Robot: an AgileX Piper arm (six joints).
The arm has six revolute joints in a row. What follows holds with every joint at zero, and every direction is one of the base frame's. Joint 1 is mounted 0.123 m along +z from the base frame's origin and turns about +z. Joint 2 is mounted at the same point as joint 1 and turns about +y. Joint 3 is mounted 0.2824 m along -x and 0.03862 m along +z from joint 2 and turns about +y. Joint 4 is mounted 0.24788 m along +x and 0.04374 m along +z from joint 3 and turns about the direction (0.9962, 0, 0.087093). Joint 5 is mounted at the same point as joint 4 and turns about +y. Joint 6 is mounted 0.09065 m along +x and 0.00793 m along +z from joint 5 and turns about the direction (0.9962, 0, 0.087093). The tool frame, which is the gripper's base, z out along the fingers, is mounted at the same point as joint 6; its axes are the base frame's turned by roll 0, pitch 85 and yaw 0 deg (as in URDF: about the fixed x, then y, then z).
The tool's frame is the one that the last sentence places.
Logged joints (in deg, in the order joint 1, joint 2, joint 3, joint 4, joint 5, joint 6), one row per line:
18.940, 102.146, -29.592, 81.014, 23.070, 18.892
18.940, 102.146, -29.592, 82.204, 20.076, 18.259
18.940, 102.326, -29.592, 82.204, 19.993, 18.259
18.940, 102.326, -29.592, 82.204, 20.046, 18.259
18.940, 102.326, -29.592, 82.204, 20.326, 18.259
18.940, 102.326, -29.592, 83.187, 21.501, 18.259
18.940, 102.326, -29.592, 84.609, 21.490, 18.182
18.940, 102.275, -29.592, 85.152, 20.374, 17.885
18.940, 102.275, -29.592, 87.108, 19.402, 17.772
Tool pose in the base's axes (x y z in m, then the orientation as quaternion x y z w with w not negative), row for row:
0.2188, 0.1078, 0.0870, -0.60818, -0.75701, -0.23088, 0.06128
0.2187, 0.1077, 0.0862, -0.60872, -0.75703, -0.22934, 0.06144
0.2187, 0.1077, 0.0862, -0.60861, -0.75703, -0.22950, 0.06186
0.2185, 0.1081, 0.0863, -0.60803, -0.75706, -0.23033, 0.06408
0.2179, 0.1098, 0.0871, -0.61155, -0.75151, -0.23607, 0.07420
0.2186, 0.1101, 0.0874, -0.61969, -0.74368, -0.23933, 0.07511
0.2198, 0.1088, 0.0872, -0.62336, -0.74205, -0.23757, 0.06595
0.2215, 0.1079, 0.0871, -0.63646, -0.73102, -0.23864, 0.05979
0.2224, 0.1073, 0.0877, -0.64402, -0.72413, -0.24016, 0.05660
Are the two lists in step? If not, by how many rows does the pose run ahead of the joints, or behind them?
The pose runs 1 row ahead of the joints: the pose in row i belongs to the joints in row i + 1.
